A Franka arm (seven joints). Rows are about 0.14 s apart.
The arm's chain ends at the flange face. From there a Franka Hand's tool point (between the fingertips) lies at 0.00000 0.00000 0.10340 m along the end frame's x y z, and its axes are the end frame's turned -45 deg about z.
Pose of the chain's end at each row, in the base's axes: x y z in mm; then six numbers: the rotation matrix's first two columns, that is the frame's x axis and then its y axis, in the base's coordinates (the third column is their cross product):
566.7 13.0 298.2 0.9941 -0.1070 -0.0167 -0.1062 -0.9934 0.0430
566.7 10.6 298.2 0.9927 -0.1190 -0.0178 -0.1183 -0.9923 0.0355
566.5 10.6 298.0 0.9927 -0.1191 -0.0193 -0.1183 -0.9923 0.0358
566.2 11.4 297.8 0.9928 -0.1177 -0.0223 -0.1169 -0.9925 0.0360
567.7 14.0 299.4 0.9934 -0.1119 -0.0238 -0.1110 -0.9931 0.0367
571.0 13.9 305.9 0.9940 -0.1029 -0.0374 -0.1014 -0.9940 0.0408
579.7 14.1 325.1 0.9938 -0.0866 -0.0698 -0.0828 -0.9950 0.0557
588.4 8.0 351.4 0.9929 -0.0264 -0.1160 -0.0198 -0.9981 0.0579
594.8 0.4 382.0 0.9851 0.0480 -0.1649 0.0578 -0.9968 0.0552
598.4 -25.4 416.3 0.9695 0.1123 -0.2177 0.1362 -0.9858 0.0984
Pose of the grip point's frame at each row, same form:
564.5 8.8 194.9 0.7780 0.6268 -0.0422 0.6278 -0.7781 0.0186
564.4 7.2 194.9 0.7856 0.6175 -0.0377 0.6183 -0.7858 0.0125
564.1 7.2 194.7 0.7856 0.6174 -0.0390 0.6183 -0.7859 0.0117
563.5 8.0 194.5 0.7847 0.6186 -0.0412 0.6194 -0.7850 0.0097
564.8 10.5 196.1 0.7809 0.6231 -0.0428 0.6240 -0.7814 0.0091
566.7 10.1 202.7 0.7746 0.6301 -0.0553 0.6312 -0.7756 0.0024
572.0 9.0 222.1 0.7613 0.6423 -0.0887 0.6442 -0.7648 -0.0100
576.3 2.3 248.9 0.7161 0.6871 -0.1230 0.6881 -0.7244 -0.0411
578.1 -6.2 280.2 0.6557 0.7388 -0.1556 0.7374 -0.6709 -0.0776
577.4 -38.3 315.9 0.5892 0.7765 -0.2235 0.7818 -0.6177 -0.0844

